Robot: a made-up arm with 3 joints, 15 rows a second.
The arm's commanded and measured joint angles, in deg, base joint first. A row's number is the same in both.
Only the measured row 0 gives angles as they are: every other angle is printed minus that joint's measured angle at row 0.
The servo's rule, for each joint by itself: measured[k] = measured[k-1] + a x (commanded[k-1-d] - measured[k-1]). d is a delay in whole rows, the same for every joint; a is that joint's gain. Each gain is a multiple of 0.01, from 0.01 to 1. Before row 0 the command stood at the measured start. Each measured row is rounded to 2 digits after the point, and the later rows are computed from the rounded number. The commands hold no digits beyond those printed.
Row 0, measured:
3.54 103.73 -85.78
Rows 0 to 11, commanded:
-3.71 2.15 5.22
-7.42 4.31 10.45
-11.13 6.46 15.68
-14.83 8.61 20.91
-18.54 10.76 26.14
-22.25 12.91 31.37
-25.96 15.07 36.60
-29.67 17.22 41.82
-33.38 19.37 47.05
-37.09 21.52 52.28
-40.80 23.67 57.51
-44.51 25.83 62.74
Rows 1 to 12, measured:
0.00 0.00 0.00
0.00 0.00 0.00
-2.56 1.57 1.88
-5.91 3.57 4.97
-9.51 5.68 8.83
-13.18 7.82 13.18
-16.88 9.97 17.85
-20.59 12.12 22.72
-24.30 14.27 27.72
-28.01 16.42 32.80
-31.72 18.57 37.93
-35.43 20.72 43.10
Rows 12 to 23, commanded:
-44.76 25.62 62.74
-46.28 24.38 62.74
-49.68 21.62 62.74
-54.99 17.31 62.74
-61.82 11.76 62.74
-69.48 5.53 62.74
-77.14 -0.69 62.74
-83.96 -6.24 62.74
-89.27 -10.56 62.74
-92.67 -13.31 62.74
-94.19 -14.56 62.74
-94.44 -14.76 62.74
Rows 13 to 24, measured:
-39.14 22.87 48.29
-42.85 25.03 53.49
-44.17 25.46 56.82
-45.63 24.67 58.95
-48.42 22.44 60.31
-52.95 18.70 61.18
-59.07 13.63 61.74
-66.25 7.72 62.10
-73.76 1.58 62.33
-80.80 -4.13 62.48
-86.64 -8.82 62.57
-90.80 -12.10 62.63

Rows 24 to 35, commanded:
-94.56 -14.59 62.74
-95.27 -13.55 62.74
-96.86 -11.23 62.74
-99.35 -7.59 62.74
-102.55 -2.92 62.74
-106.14 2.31 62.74
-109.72 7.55 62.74
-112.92 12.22 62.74
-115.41 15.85 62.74
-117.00 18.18 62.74
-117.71 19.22 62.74
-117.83 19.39 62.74
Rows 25 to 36, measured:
-93.14 -13.90 62.67
-94.04 -14.53 62.70
-94.40 -14.57 62.71
-95.00 -13.83 62.72
-96.28 -11.93 62.73
-98.40 -8.76 62.73
-101.26 -4.50 62.73
-104.63 0.47 62.73
-108.14 5.64 62.73
-111.44 10.44 62.73
-114.18 14.39 62.73
-116.13 17.16 62.73

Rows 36 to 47, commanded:
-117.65 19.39 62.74
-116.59 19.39 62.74
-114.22 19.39 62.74
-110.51 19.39 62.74
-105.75 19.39 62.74
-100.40 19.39 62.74
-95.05 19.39 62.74
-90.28 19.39 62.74
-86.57 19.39 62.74
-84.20 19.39 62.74
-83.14 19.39 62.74
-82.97 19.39 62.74
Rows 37 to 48, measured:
-117.22 18.66 62.73
-117.64 19.19 62.73
-117.65 19.34 62.73
-116.92 19.38 62.73
-115.06 19.39 62.73
-111.92 19.39 62.73
-107.66 19.39 62.73
-102.65 19.39 62.73
-97.41 19.39 62.73
-92.49 19.39 62.73
-88.41 19.39 62.73
-85.51 19.39 62.73

